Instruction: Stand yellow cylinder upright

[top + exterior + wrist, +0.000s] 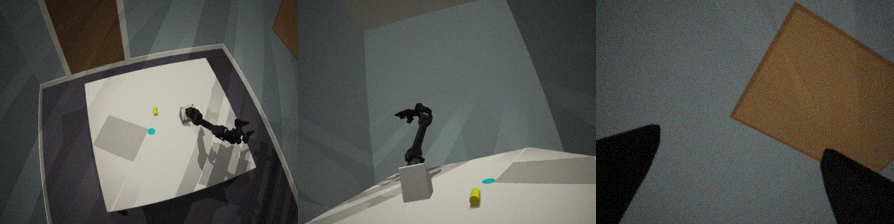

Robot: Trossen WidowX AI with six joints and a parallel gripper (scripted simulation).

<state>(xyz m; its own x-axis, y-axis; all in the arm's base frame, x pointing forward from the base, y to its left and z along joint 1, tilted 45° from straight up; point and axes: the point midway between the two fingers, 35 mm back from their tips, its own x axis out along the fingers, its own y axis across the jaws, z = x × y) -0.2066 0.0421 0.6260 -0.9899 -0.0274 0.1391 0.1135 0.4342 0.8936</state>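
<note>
My gripper tip is 620 mm to the left of the yellow tall cylinder, 510 mm above it and 480 mm short of it. The rest, counted from my gripper tip: cyan circle (570 mm ahead, 530 mm below, 460 mm to the right).
</note>
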